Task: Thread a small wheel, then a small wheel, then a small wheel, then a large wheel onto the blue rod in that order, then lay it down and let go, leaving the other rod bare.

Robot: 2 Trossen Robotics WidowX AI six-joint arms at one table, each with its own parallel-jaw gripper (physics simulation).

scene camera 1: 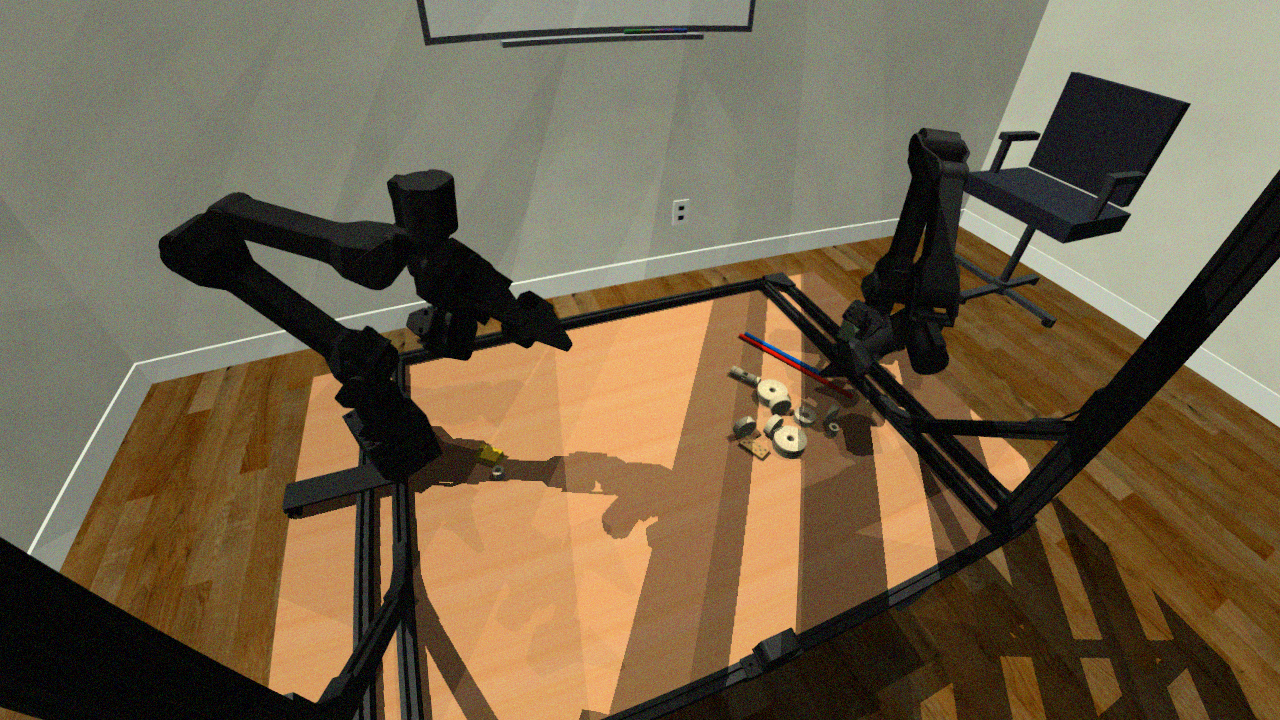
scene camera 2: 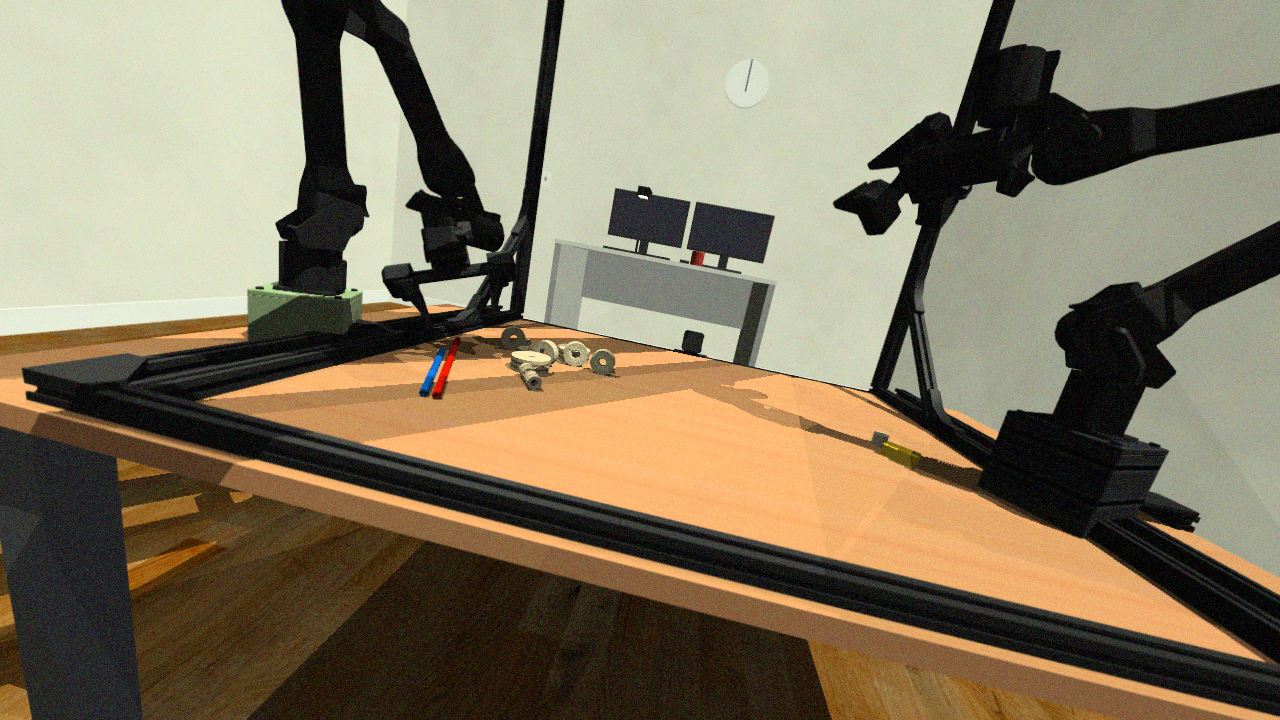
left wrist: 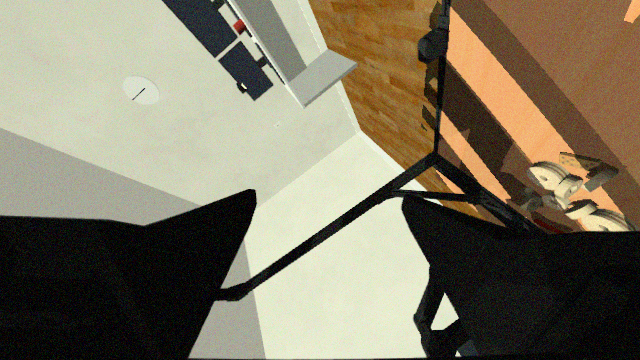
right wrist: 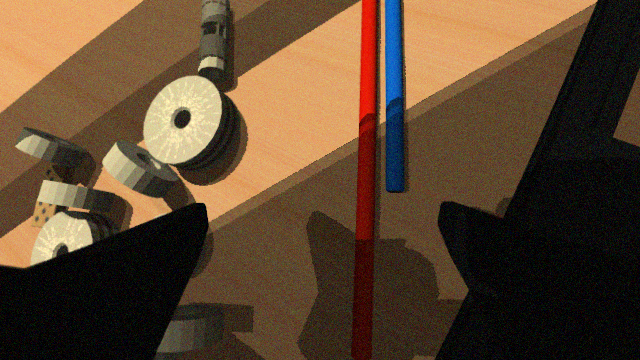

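Seen in the pictures: left gripper, fingertip midpoint: (scene camera 1: 550, 336) (scene camera 2: 851, 185) (left wrist: 330, 199); right gripper, fingertip midpoint: (scene camera 1: 827, 368) (scene camera 2: 463, 323) (right wrist: 324, 213); left arm's base, origin of the base link: (scene camera 1: 383, 415) (scene camera 2: 1084, 428); right arm's base, origin of the base link: (scene camera 2: 311, 290).
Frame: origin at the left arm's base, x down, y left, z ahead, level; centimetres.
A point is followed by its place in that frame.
The blue rod (right wrist: 394, 150) @[x 9.0, y -41.4, z 67.3 cm] (scene camera 2: 432, 371) @[x 9.0, y -31.2, z 67.5 cm] lies bare on the table beside the longer-reaching red rod (right wrist: 367, 175) @[x 9.0, y -42.6, z 66.0 cm] (scene camera 2: 445, 371) @[x 9.0, y -31.6, z 66.1 cm], also bare. One large wheel (right wrist: 162, 110) @[x 7.9, y -38.2, z 53.5 cm] (scene camera 1: 765, 394) @[x 7.8, y -38.6, z 52.9 cm] leans on dark discs; another large wheel (scene camera 1: 782, 445) @[x 7.8, y -47.1, z 44.4 cm] lies close by. Small wheels (right wrist: 127, 165) (scene camera 1: 744, 426) lie loose around them, one partly hidden by a finger in the right wrist view. My right gripper (right wrist: 324, 213) @[x 5.3, y -44.9, z 64.8 cm] (scene camera 2: 443, 319) @[x 5.3, y -44.9, z 64.8 cm] is open and empty above the rods, near the blue rod's end; the red rod passes beneath between its fingertips. My left gripper (left wrist: 330, 199) @[x -25.9, y -31.1, z 12.1 cm] (scene camera 2: 854, 185) @[x -25.9, y -31.1, z 12.1 cm] is open and empty, high above the table.
A grey ribbed cylinder (right wrist: 212, 45) @[x 8.2, y -33.9, z 56.3 cm] (scene camera 2: 531, 377) @[x 8.3, y -29.5, z 55.9 cm] touches or nearly touches the large wheel. A tan perforated plate (scene camera 1: 754, 448) @[x 9.1, y -43.5, z 41.7 cm] lies by the wheels. A yellow block (scene camera 1: 491, 453) @[x 8.5, y -12.1, z 10.5 cm] (scene camera 2: 899, 453) @[x 8.8, y -11.1, z 11.3 cm] lies near the left arm's base. Black frame rails (scene camera 2: 626, 528) @[x 8.1, y 1.6, z 53.2 cm] edge the table.
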